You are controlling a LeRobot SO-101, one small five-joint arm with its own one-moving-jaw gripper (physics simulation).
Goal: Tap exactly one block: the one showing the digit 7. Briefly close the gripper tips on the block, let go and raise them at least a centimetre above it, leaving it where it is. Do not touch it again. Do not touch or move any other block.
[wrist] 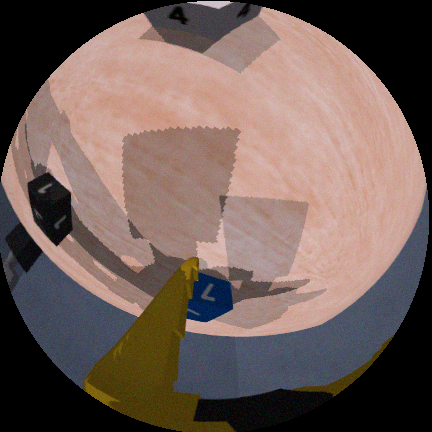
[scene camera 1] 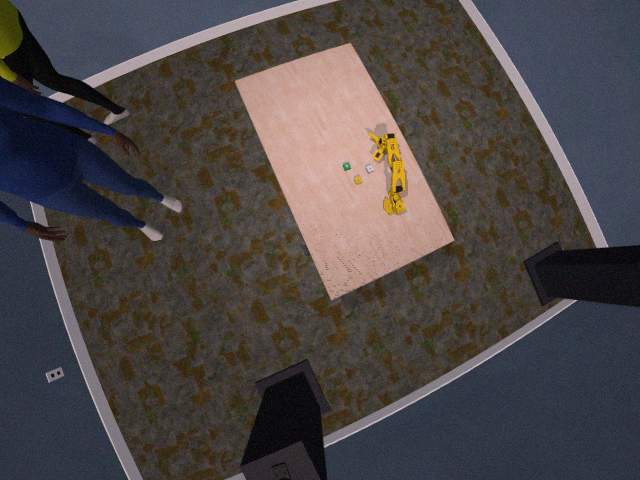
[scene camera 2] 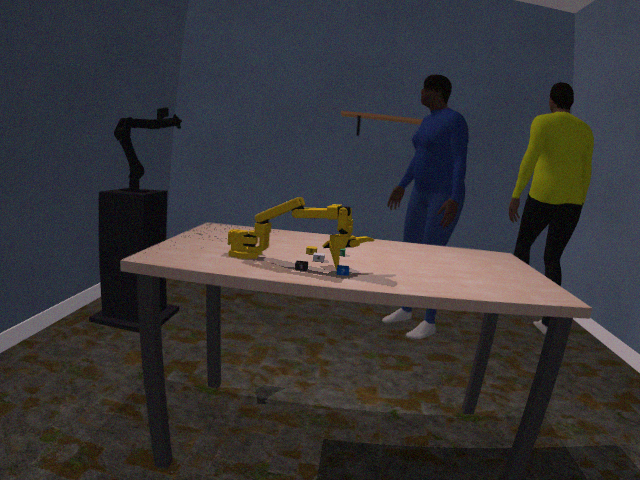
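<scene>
The blue block (scene camera 2: 343,270) (wrist: 210,297) shows a 7, upside down in the wrist view, and stands on the table. In scene camera 1 it does not show. My gripper (scene camera 2: 354,252) is fully open and empty, with the moving jaw swung out of the wrist picture. The fixed jaw (wrist: 150,340) points down, its tip close to the blue block and overlapping its left edge in the wrist view. Whether they touch I cannot tell. A black block (scene camera 2: 301,265) (wrist: 50,210) shows what looks like a 1.
A white block (scene camera 1: 370,168) (scene camera 2: 318,257) (wrist: 200,27) with a 4 stands at the top of the wrist view. A yellow block (scene camera 1: 357,179) (scene camera 2: 311,250) and a green block (scene camera 1: 346,166) (scene camera 2: 342,252) stand farther across the table (scene camera 1: 305,113) (scene camera 2: 439,268).
</scene>
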